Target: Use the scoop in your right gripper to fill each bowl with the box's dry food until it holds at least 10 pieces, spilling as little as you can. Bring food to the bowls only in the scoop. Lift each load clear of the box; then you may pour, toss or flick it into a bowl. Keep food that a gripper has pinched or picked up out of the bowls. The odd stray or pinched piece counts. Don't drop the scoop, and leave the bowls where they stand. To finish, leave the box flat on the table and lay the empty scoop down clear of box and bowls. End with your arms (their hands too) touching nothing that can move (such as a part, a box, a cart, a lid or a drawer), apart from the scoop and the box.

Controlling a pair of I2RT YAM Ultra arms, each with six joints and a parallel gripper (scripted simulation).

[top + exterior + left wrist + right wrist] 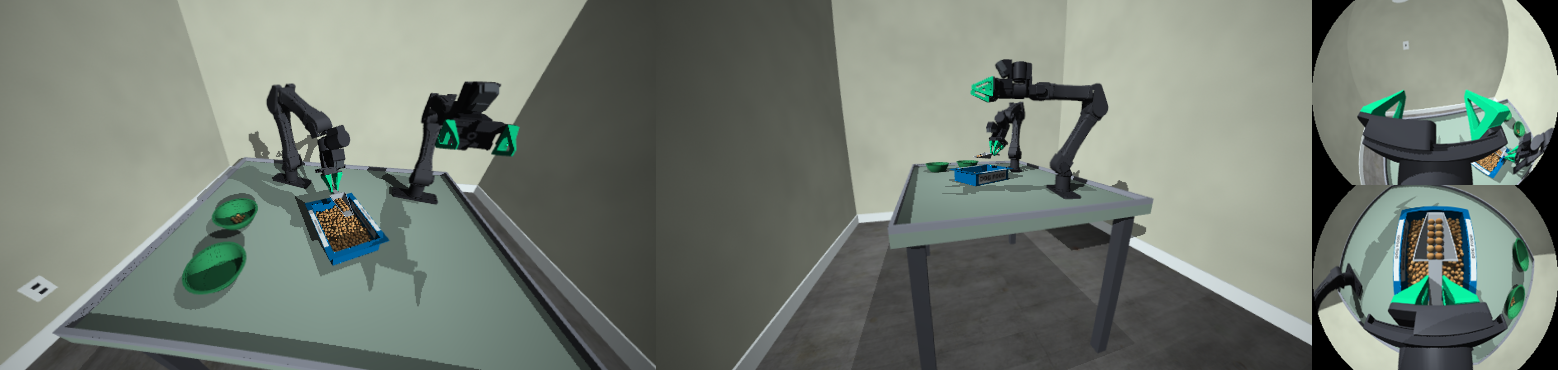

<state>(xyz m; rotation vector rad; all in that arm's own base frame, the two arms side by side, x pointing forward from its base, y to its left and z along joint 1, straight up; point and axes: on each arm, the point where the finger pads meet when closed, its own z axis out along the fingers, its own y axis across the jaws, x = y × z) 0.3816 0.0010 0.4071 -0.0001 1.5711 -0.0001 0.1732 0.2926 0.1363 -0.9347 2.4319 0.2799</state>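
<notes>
The box lies 70 mm ahead of my right hand, 50 mm to the left of it and 90 mm below it. Also, from my right hand: grey scoop 40 mm ahead, 20 mm to the left, 10 mm below.
</notes>
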